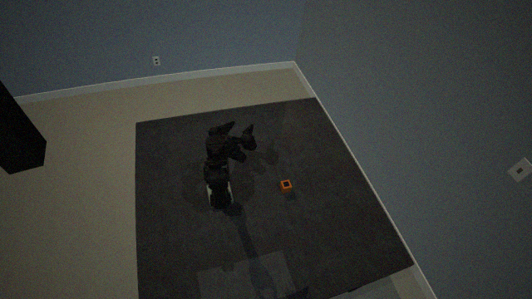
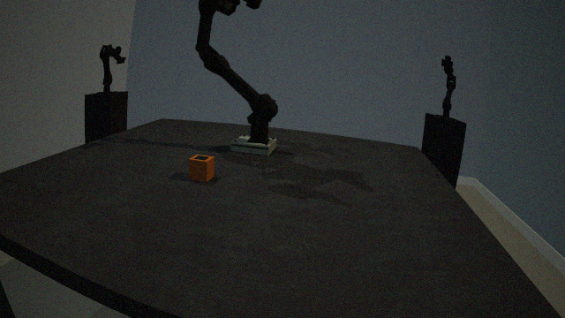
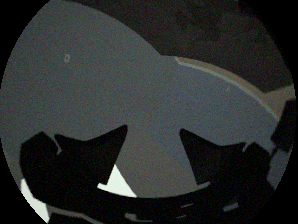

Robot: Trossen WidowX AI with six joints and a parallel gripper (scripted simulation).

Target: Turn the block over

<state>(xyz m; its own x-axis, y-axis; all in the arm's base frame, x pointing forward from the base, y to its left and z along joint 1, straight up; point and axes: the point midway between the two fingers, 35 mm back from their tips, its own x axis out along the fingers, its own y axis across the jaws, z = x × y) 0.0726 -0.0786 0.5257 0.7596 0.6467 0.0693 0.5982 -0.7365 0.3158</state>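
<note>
The orange block is 52 cm below my gripper tip, 24 cm ahead of it and 4 cm to the right of it.
</note>
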